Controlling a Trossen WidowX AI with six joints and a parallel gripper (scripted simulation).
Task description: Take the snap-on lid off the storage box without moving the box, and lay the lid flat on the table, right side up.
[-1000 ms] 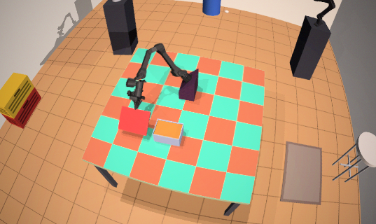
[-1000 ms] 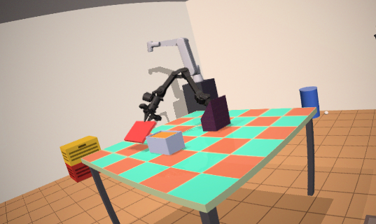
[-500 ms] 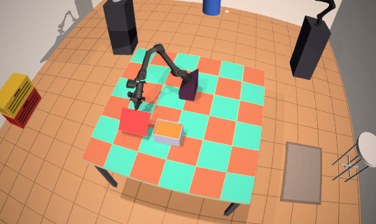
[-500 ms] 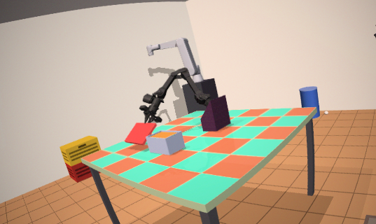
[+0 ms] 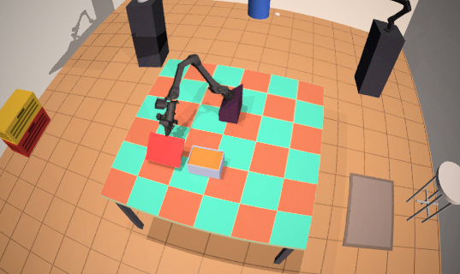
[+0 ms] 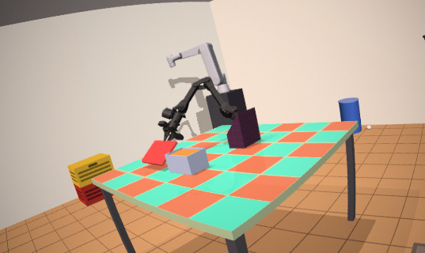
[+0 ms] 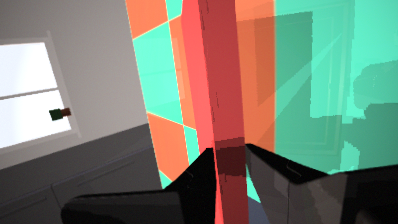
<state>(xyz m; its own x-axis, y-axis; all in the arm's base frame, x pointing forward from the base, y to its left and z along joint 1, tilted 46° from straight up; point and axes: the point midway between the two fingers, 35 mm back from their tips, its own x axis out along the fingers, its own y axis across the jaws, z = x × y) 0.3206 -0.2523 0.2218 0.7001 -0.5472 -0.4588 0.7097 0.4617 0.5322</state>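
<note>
Right now my gripper tip is 7 cm short of the red lid, 4 cm above it and 1 cm to the left of it. Also, from my gripper tip: grey storage box: 25 cm to the left, 10 cm ahead, 7 cm below.
</note>
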